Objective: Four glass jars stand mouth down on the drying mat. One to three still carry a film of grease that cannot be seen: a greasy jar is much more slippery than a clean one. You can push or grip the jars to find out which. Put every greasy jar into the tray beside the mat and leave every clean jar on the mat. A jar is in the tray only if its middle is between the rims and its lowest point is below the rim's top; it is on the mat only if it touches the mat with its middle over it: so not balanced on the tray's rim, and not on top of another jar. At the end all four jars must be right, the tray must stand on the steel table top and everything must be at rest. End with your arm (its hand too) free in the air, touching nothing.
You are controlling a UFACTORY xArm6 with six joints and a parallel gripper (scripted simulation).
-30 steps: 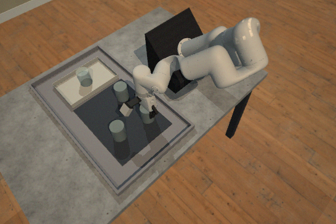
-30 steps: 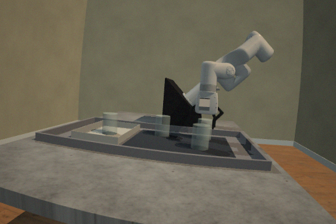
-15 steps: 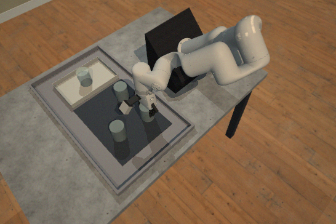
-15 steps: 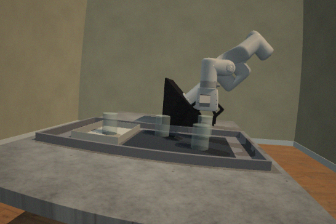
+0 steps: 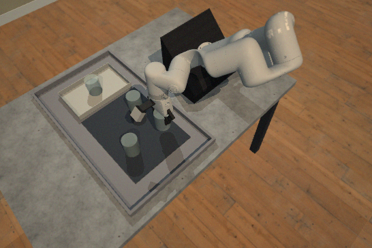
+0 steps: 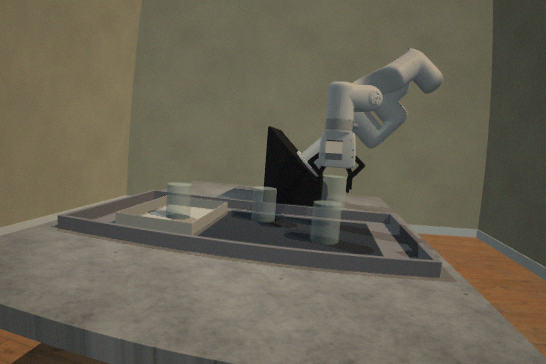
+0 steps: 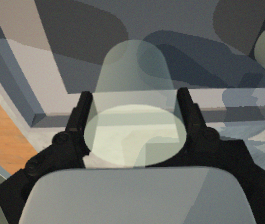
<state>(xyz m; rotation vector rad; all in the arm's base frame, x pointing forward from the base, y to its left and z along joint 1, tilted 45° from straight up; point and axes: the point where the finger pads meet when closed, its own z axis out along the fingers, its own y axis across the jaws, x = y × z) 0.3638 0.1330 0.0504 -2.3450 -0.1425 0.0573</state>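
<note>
Right now the cream tray is 13 cm ahead of my hand, 41 cm to the right of it and 11 cm below it. Round my hand: dark mat (10 cm ahead, 9 cm to the right, 12 cm below).
</note>
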